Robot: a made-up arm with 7 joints.
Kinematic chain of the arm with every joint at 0, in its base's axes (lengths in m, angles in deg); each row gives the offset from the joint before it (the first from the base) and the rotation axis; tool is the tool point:
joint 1: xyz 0 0 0.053 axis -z
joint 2: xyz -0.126 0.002 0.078 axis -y
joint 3: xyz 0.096 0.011 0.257 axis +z
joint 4: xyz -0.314 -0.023 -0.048 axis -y
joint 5: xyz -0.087 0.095 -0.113 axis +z
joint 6: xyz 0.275 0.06 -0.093 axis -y
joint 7: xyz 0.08 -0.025 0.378 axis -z
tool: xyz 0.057 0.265 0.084
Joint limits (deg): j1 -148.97..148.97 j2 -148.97..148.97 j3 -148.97..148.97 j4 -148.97..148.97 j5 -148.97..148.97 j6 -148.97..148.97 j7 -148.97..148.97
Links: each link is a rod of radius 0.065 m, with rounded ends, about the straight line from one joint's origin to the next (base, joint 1, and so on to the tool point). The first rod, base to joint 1, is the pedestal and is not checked.
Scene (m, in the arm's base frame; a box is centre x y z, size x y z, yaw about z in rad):
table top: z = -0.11
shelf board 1: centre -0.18 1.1 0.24 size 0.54 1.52 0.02 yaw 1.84
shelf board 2: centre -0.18 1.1 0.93 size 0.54 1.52 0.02 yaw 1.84
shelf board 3: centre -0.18 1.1 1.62 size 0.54 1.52 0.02 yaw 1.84
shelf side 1: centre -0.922 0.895 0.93 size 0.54 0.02 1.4 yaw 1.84
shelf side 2: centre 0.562 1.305 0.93 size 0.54 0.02 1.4 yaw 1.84
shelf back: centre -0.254 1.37 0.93 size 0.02 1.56 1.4 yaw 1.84
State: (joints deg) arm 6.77 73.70 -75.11 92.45 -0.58 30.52 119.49
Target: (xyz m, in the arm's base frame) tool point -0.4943 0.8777 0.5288
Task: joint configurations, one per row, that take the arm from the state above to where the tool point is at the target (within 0.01 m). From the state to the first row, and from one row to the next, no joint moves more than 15 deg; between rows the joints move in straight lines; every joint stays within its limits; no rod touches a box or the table.
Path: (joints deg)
1: -2.15 79.96 -80.11 89.91 1.87 42.57 112.53
2: -11.07 86.21 -85.10 87.36 4.32 54.62 105.57
3: -19.98 92.47 -90.10 84.82 6.78 66.68 98.61
4: -14.92 79.20 -87.49 79.01 20.40 56.52 100.62
5: -9.87 65.93 -84.89 73.19 34.02 46.36 102.63
6: -4.81 52.66 -82.28 67.38 47.64 36.20 104.63
7: 2.66 59.89 -83.66 79.66 36.70 22.23 103.75
8: 10.13 67.11 -85.04 91.93 25.75 8.27 102.86
9: 17.59 74.34 -86.42 104.21 14.81 -5.70 101.98

